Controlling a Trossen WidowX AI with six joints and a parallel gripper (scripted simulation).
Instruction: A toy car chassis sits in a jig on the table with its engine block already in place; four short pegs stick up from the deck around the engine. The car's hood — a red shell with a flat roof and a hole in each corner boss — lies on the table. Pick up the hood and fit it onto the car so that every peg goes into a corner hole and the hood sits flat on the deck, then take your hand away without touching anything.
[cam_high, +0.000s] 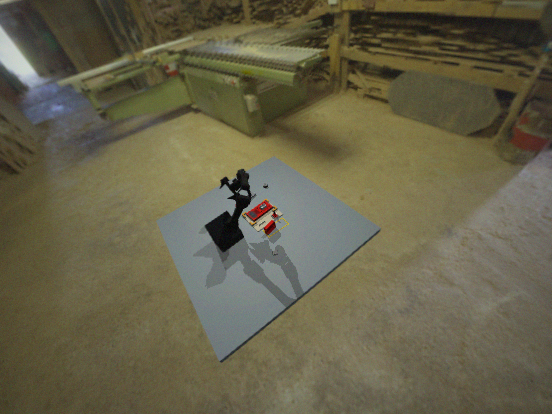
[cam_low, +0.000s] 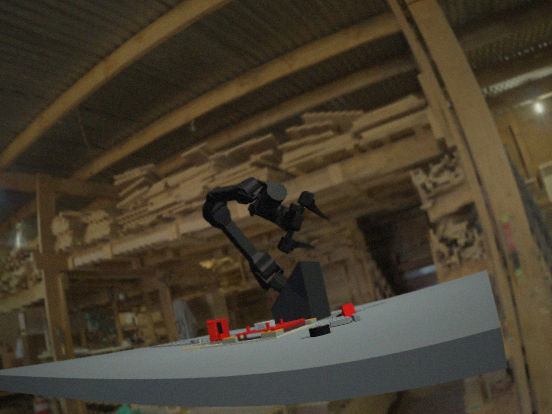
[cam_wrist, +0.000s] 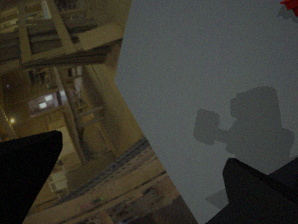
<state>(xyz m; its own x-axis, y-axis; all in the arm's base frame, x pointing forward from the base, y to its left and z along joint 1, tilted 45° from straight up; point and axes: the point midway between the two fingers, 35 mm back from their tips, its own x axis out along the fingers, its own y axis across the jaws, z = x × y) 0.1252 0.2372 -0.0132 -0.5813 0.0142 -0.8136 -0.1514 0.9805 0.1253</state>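
The red hood is 330 mm to the right of my gripper tip, 220 mm below it and 140 mm ahead of it. From my gripper tip the other things lie so: white piece (510 mm to the right, 250 mm below, 40 mm ahead); black wheel (410 mm ahead, 250 mm below, 100 mm to the left).
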